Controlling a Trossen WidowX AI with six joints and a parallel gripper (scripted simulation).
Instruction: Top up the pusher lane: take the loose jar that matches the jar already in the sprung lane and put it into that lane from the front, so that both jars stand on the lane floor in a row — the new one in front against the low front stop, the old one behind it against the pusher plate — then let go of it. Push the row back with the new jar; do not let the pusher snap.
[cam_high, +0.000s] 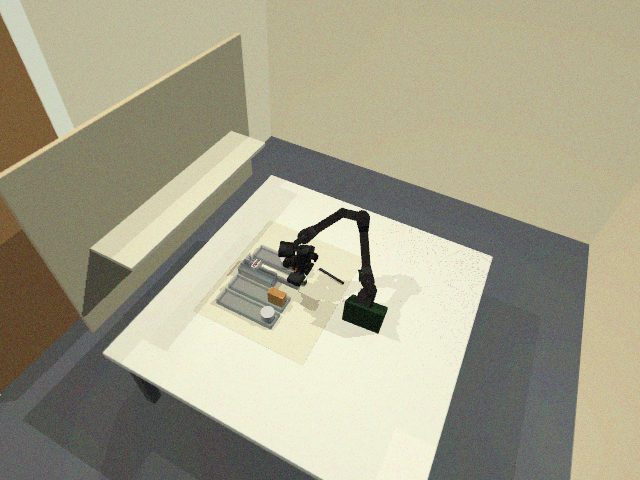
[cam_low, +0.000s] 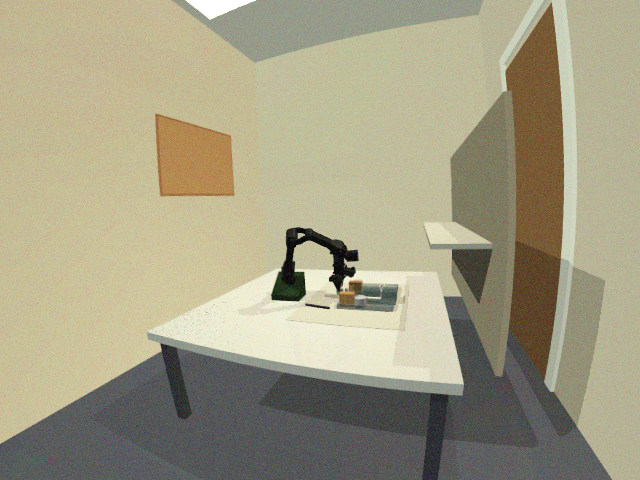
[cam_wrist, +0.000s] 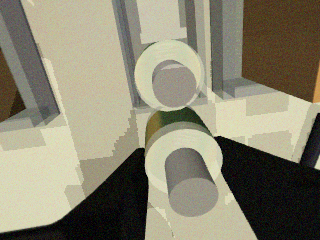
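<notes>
Right now the pale mat is 9 cm ahead of my gripper tip, 6 cm below it and 3 cm to the left of it. Also, from my gripper tip: thin black stick: 13 cm to the right, 7 cm behind, 5 cm below; shelf: 54 cm ahead, 31 cm above, 10 cm to the left; tall panel: 65 cm ahead, 34 cm above, 11 cm to the left.
</notes>
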